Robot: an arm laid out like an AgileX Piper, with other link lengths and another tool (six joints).
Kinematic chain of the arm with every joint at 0, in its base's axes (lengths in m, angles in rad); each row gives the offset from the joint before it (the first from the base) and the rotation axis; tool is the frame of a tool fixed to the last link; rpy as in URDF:
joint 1: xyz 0 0 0.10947 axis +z
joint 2: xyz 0 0 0 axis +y
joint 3: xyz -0.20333 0 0.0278 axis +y
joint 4: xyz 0.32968 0 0.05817 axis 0.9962 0 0.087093
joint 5: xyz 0 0 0 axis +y
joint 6: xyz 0.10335 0 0.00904 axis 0.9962 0 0.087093
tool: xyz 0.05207 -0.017 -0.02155 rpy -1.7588 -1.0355 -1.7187
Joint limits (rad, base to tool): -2.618..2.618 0..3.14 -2.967..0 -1.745..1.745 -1.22..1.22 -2.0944..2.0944
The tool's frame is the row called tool.
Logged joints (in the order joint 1, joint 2, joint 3, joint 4, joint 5, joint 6), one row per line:
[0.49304 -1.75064 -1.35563 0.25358 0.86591 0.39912]
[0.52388 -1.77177 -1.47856 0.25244 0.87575 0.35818]
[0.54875 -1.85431 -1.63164 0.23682 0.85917 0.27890]
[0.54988 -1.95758 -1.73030 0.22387 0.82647 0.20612]
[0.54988 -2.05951 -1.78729 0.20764 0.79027 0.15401]
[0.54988 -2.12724 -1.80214 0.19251 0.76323 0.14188]
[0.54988 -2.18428 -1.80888 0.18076 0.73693 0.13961]
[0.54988 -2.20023 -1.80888 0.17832 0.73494 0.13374]
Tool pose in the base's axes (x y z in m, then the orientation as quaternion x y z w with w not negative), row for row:
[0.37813 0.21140 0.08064 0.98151 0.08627 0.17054 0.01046]
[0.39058 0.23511 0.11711 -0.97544 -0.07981 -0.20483 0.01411]
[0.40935 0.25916 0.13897 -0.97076 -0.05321 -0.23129 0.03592]
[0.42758 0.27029 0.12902 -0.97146 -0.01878 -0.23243 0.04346]
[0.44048 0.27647 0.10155 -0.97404 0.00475 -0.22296 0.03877]
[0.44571 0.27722 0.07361 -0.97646 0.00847 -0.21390 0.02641]
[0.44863 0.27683 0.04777 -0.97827 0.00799 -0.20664 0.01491]
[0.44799 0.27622 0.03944 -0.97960 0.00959 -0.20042 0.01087]
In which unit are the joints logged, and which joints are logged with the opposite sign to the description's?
The joints are logged in radians. Opposite sign: joint 2, joint 6.
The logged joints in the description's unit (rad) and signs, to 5 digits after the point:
[0.49304 1.75064 -1.35563 0.25358 0.86591 -0.39912]
[0.52388 1.77177 -1.47856 0.25244 0.87575 -0.35818]
[0.54875 1.85431 -1.63164 0.23682 0.85917 -0.27890]
[0.54988 1.95758 -1.73030 0.22387 0.82647 -0.20612]
[0.54988 2.05951 -1.78729 0.20764 0.79027 -0.15401]
[0.54988 2.12724 -1.80214 0.19251 0.76323 -0.14188]
[0.54988 2.18428 -1.80888 0.18076 0.73693 -0.13961]
[0.54988 2.20023 -1.80888 0.17832 0.73494 -0.13374]

